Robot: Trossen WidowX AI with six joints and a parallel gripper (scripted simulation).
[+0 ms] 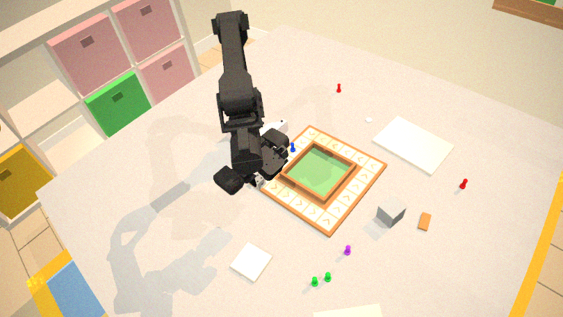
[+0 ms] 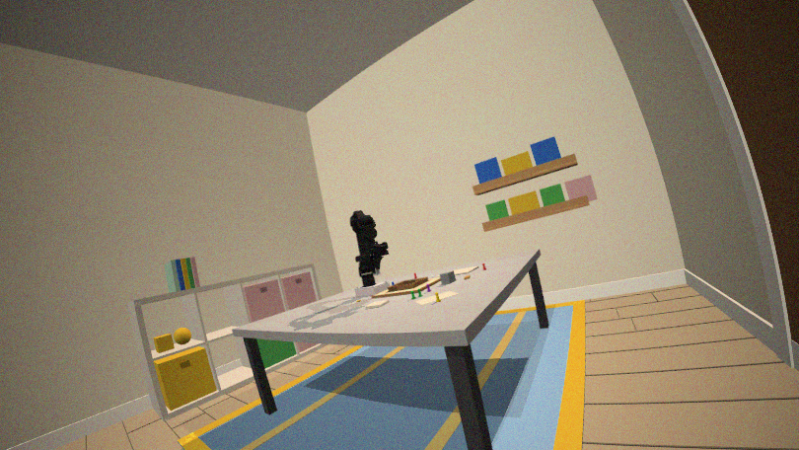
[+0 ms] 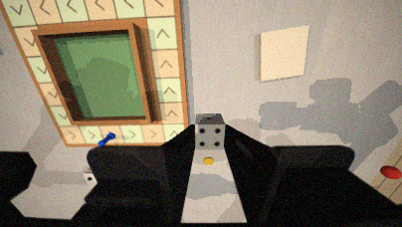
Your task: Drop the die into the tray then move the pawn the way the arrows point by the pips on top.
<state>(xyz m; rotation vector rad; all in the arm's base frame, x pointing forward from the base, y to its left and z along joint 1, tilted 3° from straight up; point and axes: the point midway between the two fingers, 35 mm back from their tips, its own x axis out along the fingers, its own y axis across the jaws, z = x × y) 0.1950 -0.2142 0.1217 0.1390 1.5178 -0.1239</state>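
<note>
Now: gripper tip 21 cm to the right of the blue pawn, 10 cm above it and 4 cm past it. Round my gripper tip: green dice tray 17 cm to the left, 12 cm below, 7 cm ahead; then yellow disc 16 cm behind, 12 cm below, 2 cm to the left; then white die right at my gripper tip.
</note>
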